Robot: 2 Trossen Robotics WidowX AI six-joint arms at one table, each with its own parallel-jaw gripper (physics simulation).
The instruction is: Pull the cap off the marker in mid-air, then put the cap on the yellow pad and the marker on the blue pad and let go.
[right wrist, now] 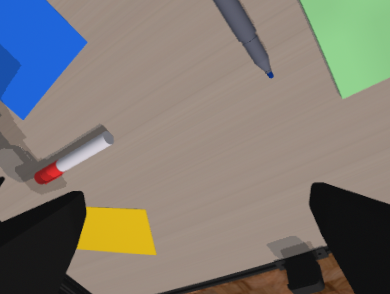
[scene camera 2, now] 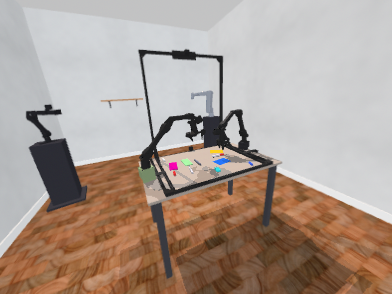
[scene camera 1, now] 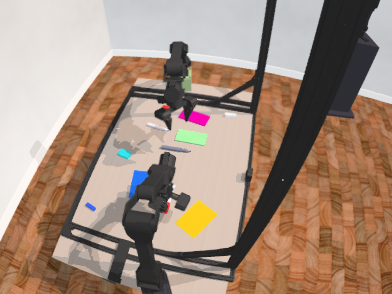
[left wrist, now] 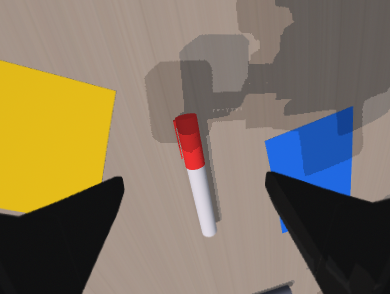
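Where they show: left gripper, fingertip midpoint: (right wrist: 28, 203) (scene camera 2: 221, 149) (scene camera 1: 166, 201) (left wrist: 195, 181); right gripper, fingertip midpoint: (right wrist: 199, 198) (scene camera 2: 197, 140) (scene camera 1: 178, 125); left arm's base, origin of the base link: (scene camera 2: 243, 141) (scene camera 1: 153, 284); right arm's base, origin of the base link: (scene camera 2: 145, 167).
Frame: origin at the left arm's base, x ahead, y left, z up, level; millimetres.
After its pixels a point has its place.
Observation:
The marker (left wrist: 201, 202) {x 393, y -147, z -70 mm} (right wrist: 86, 151) {x 411, y -153, z -70 mm} lies on the table, with its white body attached to the red cap (scene camera 1: 166, 207) (left wrist: 189, 142) {x 334, y -115, z -69 mm} (right wrist: 48, 173) {x 344, y -116, z -69 mm}. The yellow pad (scene camera 1: 196, 218) {x 262, y -226, z -87 mm} (scene camera 2: 216, 151) {x 263, y -224, z -87 mm} (left wrist: 55, 135) {x 255, y -203, z -87 mm} (right wrist: 117, 231) {x 272, y -240, z -87 mm} and the blue pad (scene camera 1: 137, 181) {x 502, y -14, z -87 mm} (scene camera 2: 221, 161) {x 486, y -34, z -87 mm} (left wrist: 320, 150) {x 448, y -12, z -87 mm} (right wrist: 40, 45) {x 502, y -59, z -87 mm} lie flat on either side of it. My left gripper (left wrist: 195, 181) {x 337, y -120, z -18 mm} is open and empty above the marker, which shows between its fingertips in the left wrist view. In scene camera 1 the left arm partly hides the marker and blue pad. My right gripper (scene camera 1: 179, 122) {x 592, y -236, z 123 mm} (right wrist: 199, 198) {x 592, y -236, z 123 mm} is open and empty, above the table near the green pad.
A dark pen (scene camera 1: 175, 149) {x 627, y -221, z -73 mm} (right wrist: 242, 30) {x 625, y -238, z -69 mm} lies beside the green pad (scene camera 1: 191, 137) {x 685, y -314, z -80 mm} (right wrist: 355, 45) {x 668, y -336, z -80 mm}. A magenta pad (scene camera 1: 197, 118) {x 804, y -377, z -80 mm}, a white pen (scene camera 1: 157, 127) {x 791, y -161, z -75 mm}, a cyan block (scene camera 1: 124, 154) {x 660, y 28, z -73 mm} and a small blue piece (scene camera 1: 90, 206) {x 405, y 223, z -68 mm} lie elsewhere. A black frame (scene camera 1: 246, 145) borders the table.

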